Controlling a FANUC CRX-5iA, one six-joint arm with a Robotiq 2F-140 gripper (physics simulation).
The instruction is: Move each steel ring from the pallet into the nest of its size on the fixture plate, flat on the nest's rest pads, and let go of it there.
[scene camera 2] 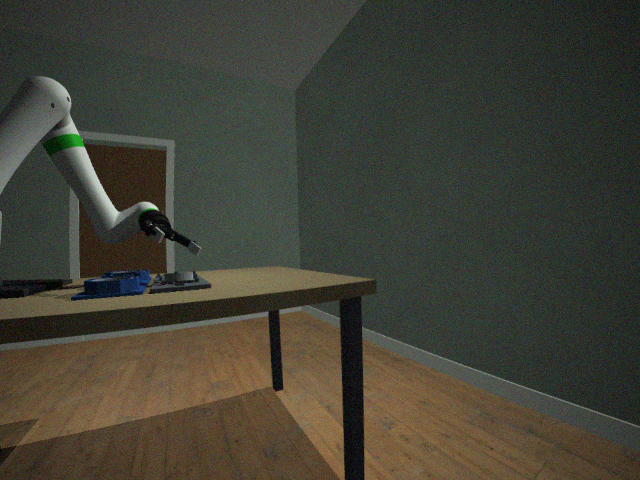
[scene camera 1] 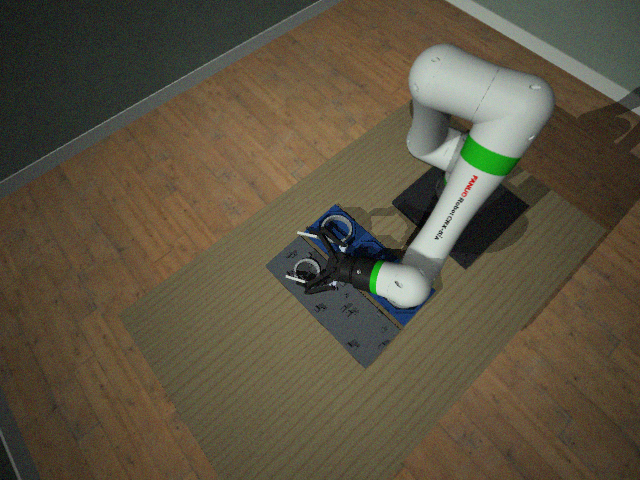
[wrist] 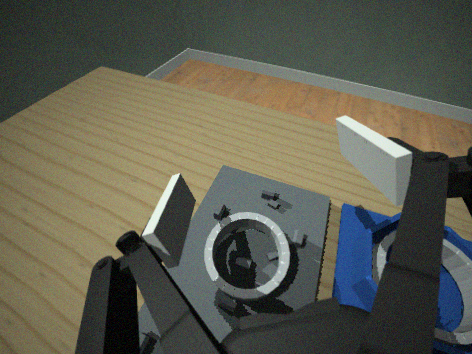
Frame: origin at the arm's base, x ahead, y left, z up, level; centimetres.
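Where they show: gripper, between the fingertips: point(scene camera 2: 181, 245) point(scene camera 1: 294, 254) point(wrist: 259, 163).
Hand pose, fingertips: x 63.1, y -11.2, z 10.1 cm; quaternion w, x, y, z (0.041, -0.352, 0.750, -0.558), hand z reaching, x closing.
Note:
After its pixels a point has its place.
My gripper point(scene camera 1: 301, 256) @(x 63.1, y -11.2, z 10.1 cm) point(scene camera 2: 177, 241) @(x 63.1, y -11.2, z 10.1 cm) point(wrist: 259, 163) @(x 63.1, y -11.2, z 10.1 cm) is open and empty, tilted, above the grey fixture plate point(scene camera 1: 369, 353) @(x 61.4, y 24.5, z -1.5 cm) point(scene camera 2: 205, 285) @(x 69.9, y -18.6, z -1.8 cm) point(wrist: 305, 201) @(x 58.4, y -18.1, z -1.5 cm) and the near edge of the blue pallet point(scene camera 1: 405, 319) point(scene camera 2: 116, 284) @(x 47.3, y -20.2, z 0.3 cm) point(wrist: 352, 260) @(x 51.1, y -13.3, z -1.8 cm). A steel ring point(scene camera 2: 184, 276) @(x 63.7, y -11.2, z 0.5 cm) point(wrist: 284, 252) @(x 58.4, y -9.0, z 1.6 cm) lies on the plate's far-left end, among small dark posts, and looks flat; its contact with the rest pads is hidden. Another steel ring point(scene camera 1: 351, 227) @(x 40.2, y -10.9, z 1.2 cm) point(wrist: 458, 272) @(x 41.0, y -16.7, z -0.3 cm) sits in the pallet's end recess, partly behind a finger in the wrist view. The arm hides much of the pallet's other end in scene camera 1.
The white arm point(scene camera 1: 454, 206) @(x 31.1, y 11.5, z 37.6 cm) point(scene camera 2: 85, 180) @(x 29.3, y 6.8, z 34.3 cm) reaches over the pallet from its dark base plate point(scene camera 1: 465, 254) @(x 15.0, y 19.5, z -1.0 cm). More posts stand along the fixture plate. Plate and pallet lie side by side on the wooden table point(scene camera 1: 248, 361) @(x 92.3, y 4.2, z -2.7 cm) point(scene camera 2: 310, 284) @(x 98.8, y -29.0, z -2.7 cm) point(wrist: 75, 150) @(x 96.1, y -9.5, z -2.7 cm), whose far edge shows in the wrist view.

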